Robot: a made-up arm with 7 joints.
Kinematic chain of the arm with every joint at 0, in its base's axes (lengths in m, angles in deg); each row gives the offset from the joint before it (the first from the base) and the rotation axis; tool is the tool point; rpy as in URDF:
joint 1: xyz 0 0 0.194 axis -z
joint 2: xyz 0 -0.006 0.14 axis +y
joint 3: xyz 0 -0.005 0.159 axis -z
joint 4: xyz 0 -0.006 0.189 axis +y
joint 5: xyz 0 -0.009 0.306 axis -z
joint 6: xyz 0 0 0.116 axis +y
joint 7: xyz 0 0 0.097 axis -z
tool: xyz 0 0 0 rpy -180 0 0
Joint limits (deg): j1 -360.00..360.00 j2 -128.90..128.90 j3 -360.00..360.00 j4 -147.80..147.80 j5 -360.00..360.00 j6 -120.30..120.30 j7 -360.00..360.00
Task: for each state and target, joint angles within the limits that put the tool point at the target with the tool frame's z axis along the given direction. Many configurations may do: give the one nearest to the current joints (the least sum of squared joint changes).
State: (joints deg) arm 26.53 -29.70 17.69 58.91 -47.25 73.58 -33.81
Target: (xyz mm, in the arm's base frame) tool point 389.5 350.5 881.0 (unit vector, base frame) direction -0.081 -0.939 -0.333
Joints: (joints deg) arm -21.87 13.85 -21.79 52.03 -85.90 41.27 -33.81
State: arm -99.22 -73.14 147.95 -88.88 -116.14 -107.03 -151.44
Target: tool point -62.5 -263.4 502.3 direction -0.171 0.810 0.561
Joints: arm -142.04 -89.45 140.10 -134.26 -116.46 -120.30 -151.44
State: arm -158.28 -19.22 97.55 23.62 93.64 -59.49 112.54
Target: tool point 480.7 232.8 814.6 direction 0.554 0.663 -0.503
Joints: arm -188.44 -55.32 77.63 29.22 75.78 -113.94 112.54
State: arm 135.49 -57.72 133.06 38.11 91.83 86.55 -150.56
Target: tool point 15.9 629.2 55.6 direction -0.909 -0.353 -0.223
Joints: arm 94.77 -85.17 160.06 59.91 129.30 100.79 -150.56
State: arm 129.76 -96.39 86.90 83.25 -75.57 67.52 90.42
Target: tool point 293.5 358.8 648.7 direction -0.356 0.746 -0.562
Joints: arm 154.86 -99.34 37.65 87.03 -85.25 93.99 90.42
